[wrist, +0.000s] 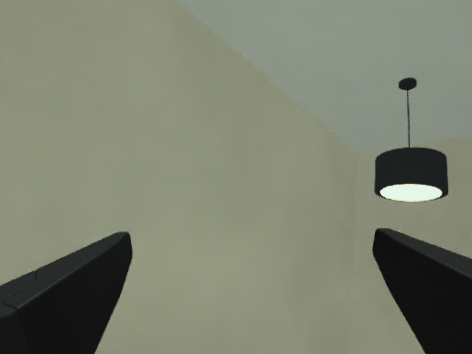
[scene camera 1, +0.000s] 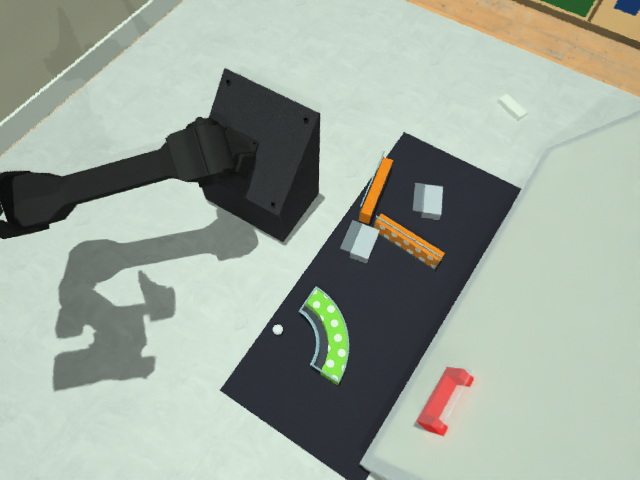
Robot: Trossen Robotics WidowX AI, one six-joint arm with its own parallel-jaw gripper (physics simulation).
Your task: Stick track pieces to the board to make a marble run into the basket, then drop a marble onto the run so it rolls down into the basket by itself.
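Places are measured from the arm's base along level axes (x right, y up, z back), in centimetres.
Pixels of known places: gripper, fingertip midpoint: (wrist: 253, 242); arm's base, link origin: (scene camera 1: 235, 152).
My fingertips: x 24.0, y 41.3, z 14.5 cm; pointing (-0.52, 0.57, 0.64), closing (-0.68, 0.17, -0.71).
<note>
Ahead of a thing's pixels: the offset from my fingertips to its top centre. "pt": to the spot under its first point. Level surfaces: height alone.
My gripper (wrist: 253, 242) is open and empty, facing a bare wall and ceiling in the wrist view; in the scene view it is out of frame at the left, away from the pieces. On the dark mat {dy -55.0 cm} (scene camera 1: 289, 413) lie a curved green track piece {pt dx -10.5, dy -52.8, dz -41.4 cm} (scene camera 1: 336, 330) with white dots, an orange straight piece {pt dx -36.1, dy -51.8, dz -34.8 cm} (scene camera 1: 377, 190) and a dotted orange straight piece {pt dx -29.5, dy -51.1, dz -44.5 cm} (scene camera 1: 410, 242). A white marble {dx -6.1, dy -53.3, dz -33.2 cm} (scene camera 1: 277, 329) lies near the mat's left edge. A red piece {pt dx -6.1, dy -39.5, dz -57.7 cm} (scene camera 1: 439, 397) with raised ends is on the large pale board (scene camera 1: 542, 310) at the right. I cannot make out the basket.
Two grey blocks {dx -26.5, dy -52.9, dz -36.7 cm} (scene camera 1: 364, 241) {dx -40.2, dy -52.9, dz -43.2 cm} (scene camera 1: 431, 201) are on the mat near the orange pieces. A small white block {dx -70.3, dy -54.0, dz -48.2 cm} (scene camera 1: 512, 106) lies at the upper right. The arm's black base (scene camera 1: 268, 149) stands left of the mat. A lamp (wrist: 411, 172) hangs in the wrist view.
</note>
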